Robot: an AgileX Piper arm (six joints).
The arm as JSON. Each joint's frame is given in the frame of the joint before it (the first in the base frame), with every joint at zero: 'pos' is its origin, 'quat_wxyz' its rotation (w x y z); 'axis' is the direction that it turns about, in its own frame. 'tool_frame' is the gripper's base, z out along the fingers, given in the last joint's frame.
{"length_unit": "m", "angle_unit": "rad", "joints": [
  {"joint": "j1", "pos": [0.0, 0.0, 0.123], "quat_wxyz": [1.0, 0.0, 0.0, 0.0], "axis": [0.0, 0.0, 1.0]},
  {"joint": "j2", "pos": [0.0, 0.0, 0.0], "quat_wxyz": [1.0, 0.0, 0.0, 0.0], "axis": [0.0, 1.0, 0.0]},
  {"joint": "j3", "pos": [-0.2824, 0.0, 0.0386], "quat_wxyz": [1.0, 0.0, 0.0, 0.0], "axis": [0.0, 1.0, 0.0]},
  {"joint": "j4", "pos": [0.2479, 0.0, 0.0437], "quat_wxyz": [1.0, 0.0, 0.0, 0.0], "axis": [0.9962, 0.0, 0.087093]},
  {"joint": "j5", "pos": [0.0, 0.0, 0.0], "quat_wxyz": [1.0, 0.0, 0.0, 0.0], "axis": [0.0, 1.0, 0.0]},
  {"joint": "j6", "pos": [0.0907, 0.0, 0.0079], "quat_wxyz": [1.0, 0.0, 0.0, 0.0], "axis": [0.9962, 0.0, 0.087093]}
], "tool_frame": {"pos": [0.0, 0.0, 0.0], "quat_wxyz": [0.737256, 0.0, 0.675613, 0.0]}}
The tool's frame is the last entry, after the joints.
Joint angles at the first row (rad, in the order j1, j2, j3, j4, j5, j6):
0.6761 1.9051 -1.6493 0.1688 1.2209 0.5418
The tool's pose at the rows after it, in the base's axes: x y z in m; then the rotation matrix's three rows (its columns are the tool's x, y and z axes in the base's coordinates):
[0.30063, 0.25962, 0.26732], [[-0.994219, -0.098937, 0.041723], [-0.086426, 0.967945, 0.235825], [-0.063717, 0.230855, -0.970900]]
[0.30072, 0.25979, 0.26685], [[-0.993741, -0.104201, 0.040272], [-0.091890, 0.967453, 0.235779], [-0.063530, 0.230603, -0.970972]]
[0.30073, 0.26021, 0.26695], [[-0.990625, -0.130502, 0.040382], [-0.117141, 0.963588, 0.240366], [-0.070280, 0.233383, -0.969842]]
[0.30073, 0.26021, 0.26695], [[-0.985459, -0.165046, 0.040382], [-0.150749, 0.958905, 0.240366], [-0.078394, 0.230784, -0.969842]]
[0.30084, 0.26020, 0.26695], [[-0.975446, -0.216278, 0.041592], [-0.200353, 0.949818, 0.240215], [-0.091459, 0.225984, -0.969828]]
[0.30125, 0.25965, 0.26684], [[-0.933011, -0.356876, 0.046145], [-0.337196, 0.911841, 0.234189], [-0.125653, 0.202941, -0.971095]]
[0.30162, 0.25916, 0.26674], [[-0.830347, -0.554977, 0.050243], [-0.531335, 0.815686, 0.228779], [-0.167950, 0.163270, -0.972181]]
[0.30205, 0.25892, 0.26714], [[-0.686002, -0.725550, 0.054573], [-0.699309, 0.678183, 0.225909], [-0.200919, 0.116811, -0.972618]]
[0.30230, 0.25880, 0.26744], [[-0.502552, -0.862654, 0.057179], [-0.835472, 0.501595, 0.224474], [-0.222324, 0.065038, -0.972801]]
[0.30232, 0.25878, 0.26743], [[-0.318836, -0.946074, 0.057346], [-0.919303, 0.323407, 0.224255], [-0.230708, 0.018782, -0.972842]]
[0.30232, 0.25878, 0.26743], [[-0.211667, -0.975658, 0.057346], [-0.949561, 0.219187, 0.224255], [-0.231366, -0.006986, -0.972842]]
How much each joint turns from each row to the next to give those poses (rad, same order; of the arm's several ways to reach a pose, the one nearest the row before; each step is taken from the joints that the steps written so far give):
0.0000 0.0025 0.0000 0.0000 0.0000 -0.0036
0.0000 0.0012 0.0000 0.0010 0.0000 -0.0058
0.0000 0.0000 0.0000 0.0039 -0.0029 -0.0277
0.0000 0.0000 0.0000 0.0000 0.0000 -0.0349
0.0000 0.0000 0.0000 -0.0009 -0.0009 -0.0520
0.0001 0.0000 0.0000 -0.0081 0.0001 -0.1446
0.0000 0.0000 0.0000 -0.0074 0.0000 -0.2215
-0.0001 0.0000 -0.0018 -0.0053 0.0000 -0.2223
0.0000 0.0000 -0.0012 -0.0030 0.0000 -0.2288
0.0000 0.0000 0.0000 -0.0002 -0.0001 -0.2024
0.0000 0.0000 0.0000 0.0000 0.0000 -0.1114

